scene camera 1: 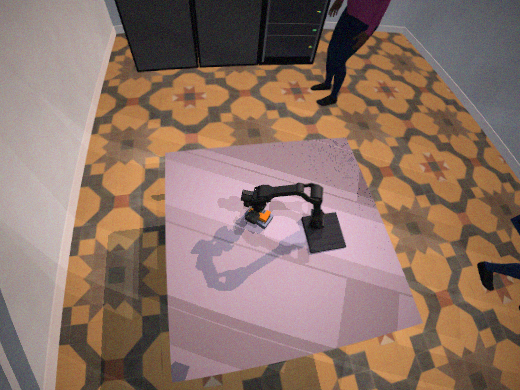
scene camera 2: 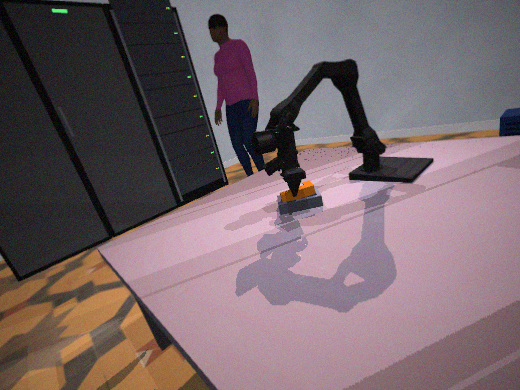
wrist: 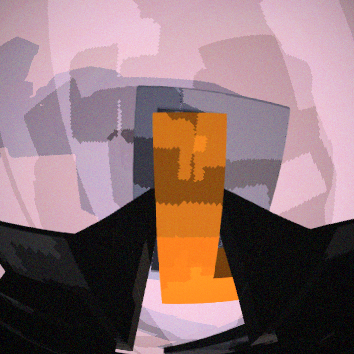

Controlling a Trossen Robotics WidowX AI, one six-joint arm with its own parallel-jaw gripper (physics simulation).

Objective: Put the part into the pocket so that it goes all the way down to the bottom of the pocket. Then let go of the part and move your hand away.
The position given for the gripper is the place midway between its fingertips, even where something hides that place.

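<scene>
Scene camera 2 shows the gripper (scene camera 2: 293, 195), and it's gripping an orange part (wrist: 189, 148). That part is in the wrist view, where you'd also see a grey pocket block (wrist: 256, 129) and, once again, the gripper (wrist: 186, 195).
</scene>
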